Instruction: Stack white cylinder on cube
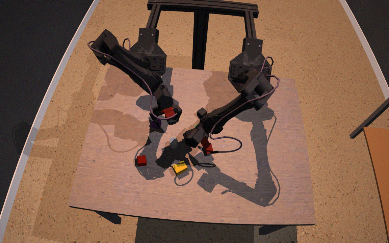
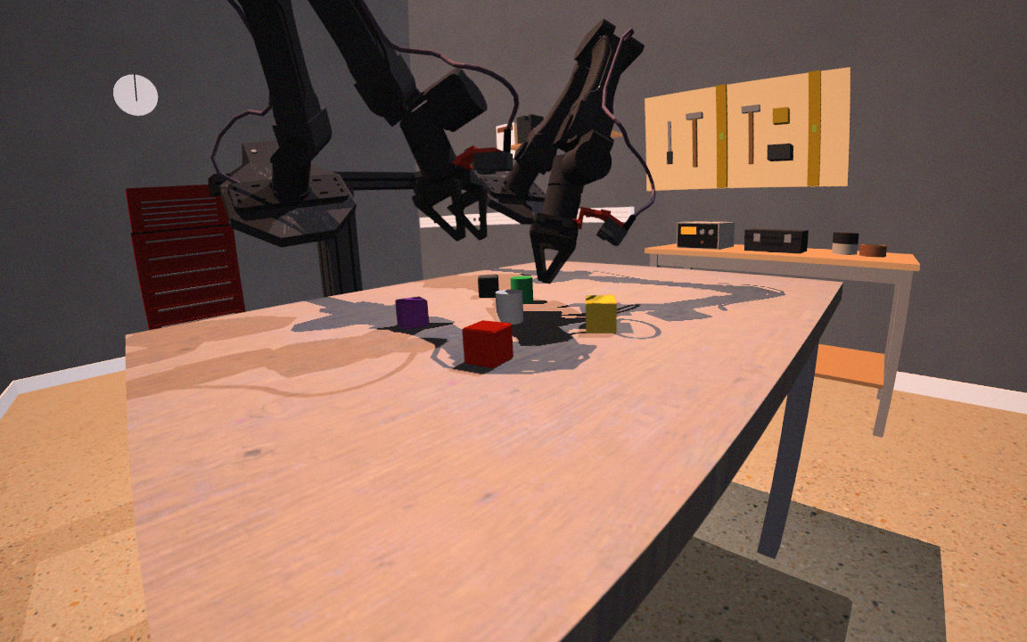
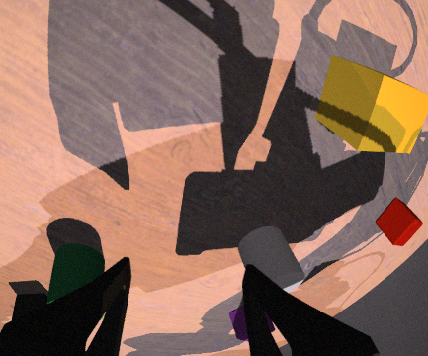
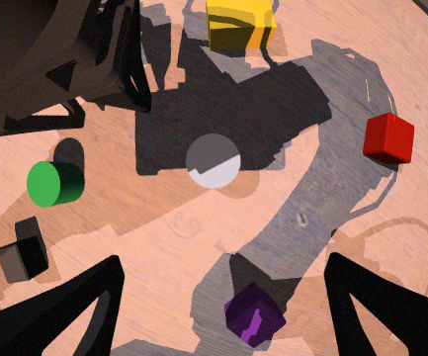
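My left hand is 10 mm short of the white cylinder, 90 mm to the left of it and 30 mm above it. Round my left hand: black cube: 190 mm behind, 40 mm to the left, 30 mm below; yellow cube: 130 mm ahead, 40 mm to the right, 30 mm below; green cylinder: 80 mm behind, 30 mm to the left, 30 mm below.
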